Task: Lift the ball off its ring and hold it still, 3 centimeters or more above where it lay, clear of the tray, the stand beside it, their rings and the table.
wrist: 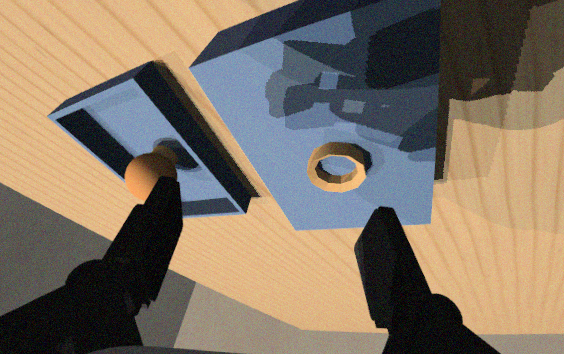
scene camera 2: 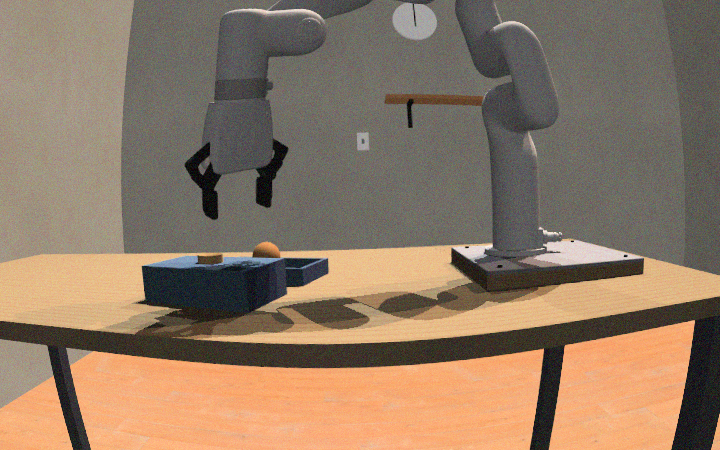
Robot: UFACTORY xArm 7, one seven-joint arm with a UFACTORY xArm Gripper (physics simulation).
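Where they show: gripper, fingertip midpoint: (wrist: 276, 215) (scene camera 2: 237, 211); arm's base, origin of the base link: (scene camera 2: 516, 252).
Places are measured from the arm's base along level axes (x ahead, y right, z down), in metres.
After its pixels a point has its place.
Note:
An orange ball (scene camera 2: 266, 249) {x 0.438, y -0.089, z -0.024 m} (wrist: 145, 175) {x 0.432, y -0.087, z -0.022 m} rests on its ring (wrist: 164, 151) {x 0.438, y -0.082, z 0.019 m} in the shallow blue tray (scene camera 2: 314, 271) {x 0.353, y -0.087, z 0.014 m} (wrist: 112, 107) {x 0.375, y -0.064, z 0.026 m}; in the wrist view the left fingertip covers part of the ball. The taller blue stand (scene camera 2: 193, 286) {x 0.457, y -0.334, z 0.000 m} (wrist: 240, 95) {x 0.388, y -0.230, z -0.025 m} is beside the tray and bears an empty tan ring (scene camera 2: 210, 258) {x 0.451, y -0.286, z -0.033 m} (wrist: 312, 172) {x 0.456, y -0.253, z -0.035 m}. My gripper (scene camera 2: 238, 211) {x 0.414, y -0.257, z -0.097 m} (wrist: 276, 215) {x 0.414, y -0.257, z -0.097 m} is open and empty, pointing down, well above the stand and the ball. In the scene view the stand hides the ball's ring and part of the tray.
The wooden table (scene camera 2: 382, 318) {x 0.200, y -0.342, z 0.029 m} (wrist: 230, 260) {x 0.742, y 0.041, z 0.029 m} carries the tray, the stand and the robot's base plate (scene camera 2: 584, 270) {x -0.102, y -0.165, z 0.013 m} at the right. A narrow gap separates tray and stand. The arm's shadow falls across the stand and table.

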